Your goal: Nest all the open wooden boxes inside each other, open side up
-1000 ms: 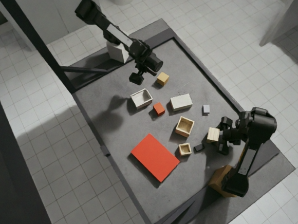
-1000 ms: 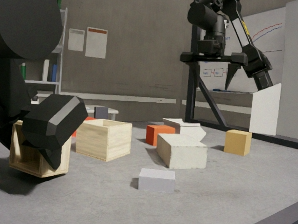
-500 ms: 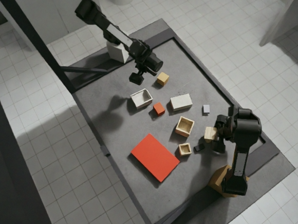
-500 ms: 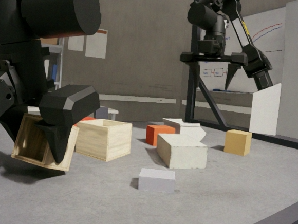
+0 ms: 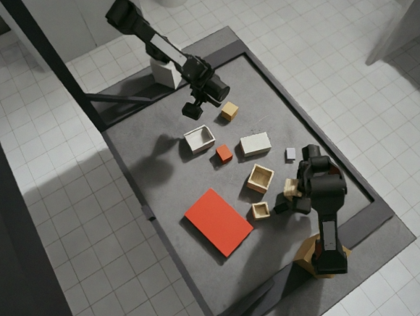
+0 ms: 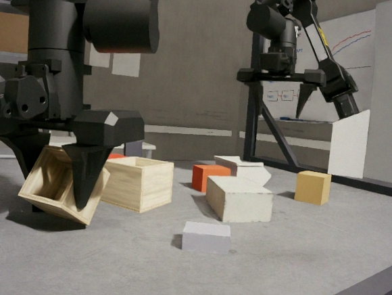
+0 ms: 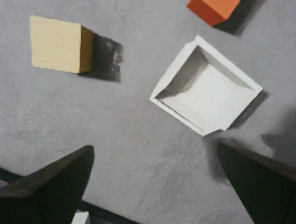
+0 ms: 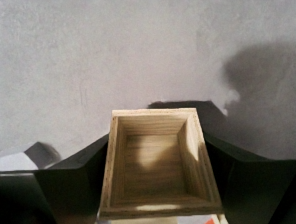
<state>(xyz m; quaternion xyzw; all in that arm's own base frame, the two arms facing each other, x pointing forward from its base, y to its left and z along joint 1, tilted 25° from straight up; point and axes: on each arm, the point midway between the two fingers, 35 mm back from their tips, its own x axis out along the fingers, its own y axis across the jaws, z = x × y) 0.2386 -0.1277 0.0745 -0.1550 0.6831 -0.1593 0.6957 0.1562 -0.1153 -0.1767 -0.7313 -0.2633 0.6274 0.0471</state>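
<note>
My right gripper is now 1 cm past the medium wooden box, 2 cm to the right of it and 2 cm above it. Round my right hand: dark block 8 cm behind, 1 cm to the right, 6 cm below; then small wooden box 15 cm behind, 3 cm to the left, 5 cm below; then large wooden box 8 cm behind, 12 cm to the left, 5 cm below.
</note>
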